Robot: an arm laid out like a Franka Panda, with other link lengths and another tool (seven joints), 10 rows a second.
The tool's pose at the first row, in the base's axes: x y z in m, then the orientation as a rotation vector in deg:
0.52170, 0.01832, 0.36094, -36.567, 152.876, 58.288
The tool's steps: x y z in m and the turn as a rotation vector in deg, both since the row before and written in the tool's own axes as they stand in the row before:
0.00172, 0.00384, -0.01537, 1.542, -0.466, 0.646
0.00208, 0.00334, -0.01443, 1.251, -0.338, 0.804
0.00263, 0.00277, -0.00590, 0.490, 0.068, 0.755
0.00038, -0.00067, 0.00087, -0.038, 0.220, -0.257
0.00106, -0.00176, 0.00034, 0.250, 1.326, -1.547
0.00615, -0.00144, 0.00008, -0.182, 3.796, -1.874
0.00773, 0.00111, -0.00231, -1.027, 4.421, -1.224
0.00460, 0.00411, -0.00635, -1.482, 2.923, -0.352
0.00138, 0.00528, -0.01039, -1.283, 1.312, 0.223
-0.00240, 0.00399, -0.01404, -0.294, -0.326, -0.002
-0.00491, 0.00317, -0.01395, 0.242, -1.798, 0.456
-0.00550, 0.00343, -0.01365, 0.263, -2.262, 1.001
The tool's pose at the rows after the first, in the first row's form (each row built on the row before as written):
0.51769, 0.00998, 0.37392, -35.126, 153.363, 56.324
0.51339, 0.00215, 0.38592, -33.624, 153.924, 54.798
0.50934, -0.00046, 0.39104, -32.593, 154.550, 54.303
0.50936, -0.00049, 0.38988, -33.071, 154.593, 54.283
0.50920, -0.00184, 0.38830, -35.861, 154.983, 53.481
0.50441, -0.00480, 0.38544, -40.778, 157.141, 53.000
0.49712, -0.00842, 0.38559, -45.518, 159.891, 53.739
0.49157, -0.01142, 0.39180, -48.226, 161.748, 55.474
0.48909, -0.01463, 0.40281, -49.012, 162.674, 57.237
0.49143, -0.01905, 0.41673, -48.796, 162.328, 57.724
0.49627, -0.02282, 0.43055, -46.836, 161.226, 57.654
0.50111, -0.02624, 0.44445, -43.842, 160.090, 57.665

